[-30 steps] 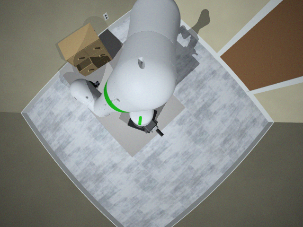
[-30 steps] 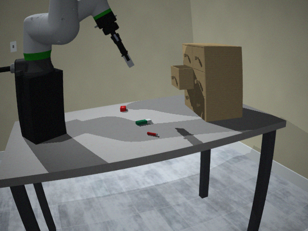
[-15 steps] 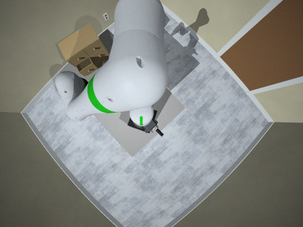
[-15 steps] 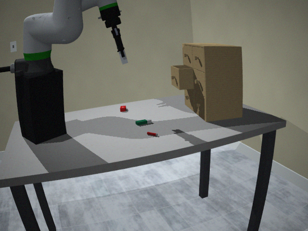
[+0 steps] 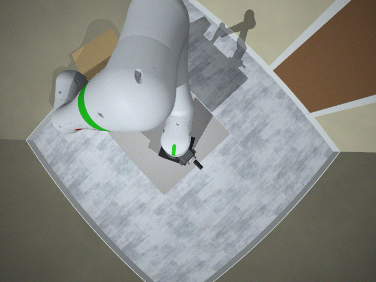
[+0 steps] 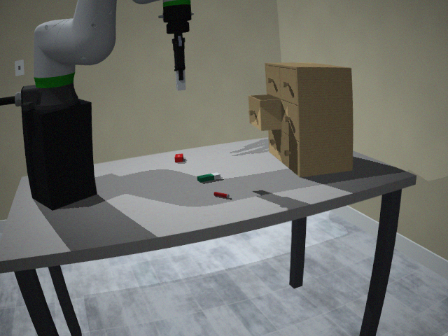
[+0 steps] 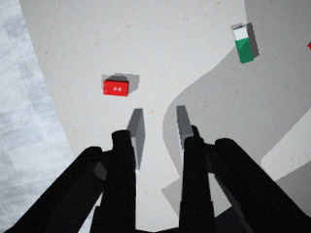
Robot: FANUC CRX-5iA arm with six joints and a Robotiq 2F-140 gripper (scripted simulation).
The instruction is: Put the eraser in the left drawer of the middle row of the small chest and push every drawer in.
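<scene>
Now: the eraser 20 mm ahead of my hand, 160 mm to the right of it and 290 mm below it. Round my hand: small red cube: 10 mm ahead, 100 mm to the left, 280 mm below; thin red pen-like object: 10 mm behind, 320 mm to the right, 290 mm below.
</scene>
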